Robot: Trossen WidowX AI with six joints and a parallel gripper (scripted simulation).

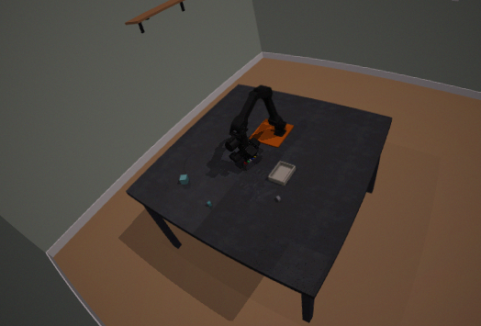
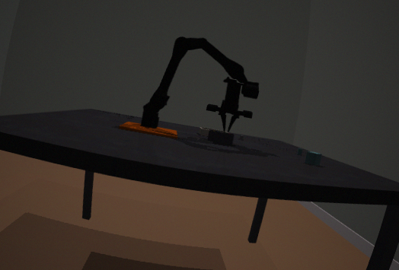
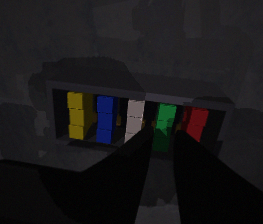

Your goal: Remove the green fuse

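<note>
Right now my gripper tip is 20 mm above the green fuse. The rest, counted from my gripper tip: white fuse (20 mm below, 20 mm behind); red fuse (20 mm below, 20 mm ahead); blue fuse (30 mm behind, 20 mm below, 10 mm to the left).
</note>
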